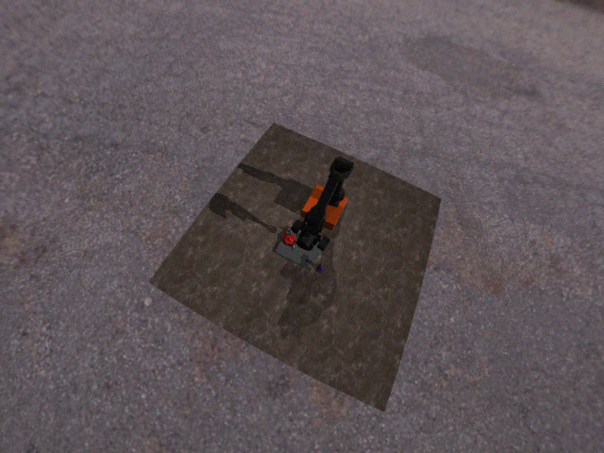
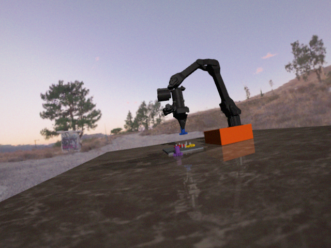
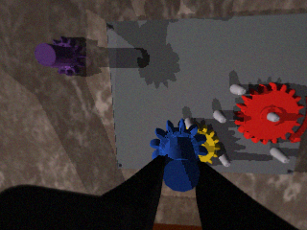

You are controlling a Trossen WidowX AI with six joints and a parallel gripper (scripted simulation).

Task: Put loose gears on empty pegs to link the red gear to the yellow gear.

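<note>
The yellow gear is 3 cm behind my gripper tip, 2 cm to the right of it and 9 cm below it. Round my gripper tip: blue gear 1 cm below; purple gear 8 cm ahead, 12 cm to the left, 9 cm below.
</note>
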